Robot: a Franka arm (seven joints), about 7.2 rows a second.
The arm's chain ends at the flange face. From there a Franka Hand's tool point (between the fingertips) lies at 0.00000 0.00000 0.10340 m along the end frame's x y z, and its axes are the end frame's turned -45 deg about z.
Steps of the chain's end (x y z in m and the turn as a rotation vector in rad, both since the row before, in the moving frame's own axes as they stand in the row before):
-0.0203 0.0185 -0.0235 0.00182 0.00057 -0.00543
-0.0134 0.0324 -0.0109 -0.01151 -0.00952 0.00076
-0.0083 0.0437 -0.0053 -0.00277 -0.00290 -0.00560
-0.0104 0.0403 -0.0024 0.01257 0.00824 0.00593
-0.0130 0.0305 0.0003 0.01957 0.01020 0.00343
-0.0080 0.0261 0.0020 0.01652 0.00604 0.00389
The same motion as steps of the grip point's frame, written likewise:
-0.0273 -0.0014 -0.0235 0.00088 0.00169 -0.00543
-0.0339 0.0136 -0.0109 -0.00141 -0.01487 0.00076
-0.0372 0.0250 -0.0053 0.00009 -0.00401 -0.00560
-0.0343 0.0208 -0.0024 0.00306 0.01471 0.00593
-0.0286 0.0117 0.0003 0.00663 0.02105 0.00343
-0.0225 0.0120 0.0020 0.00741 0.01595 0.00389

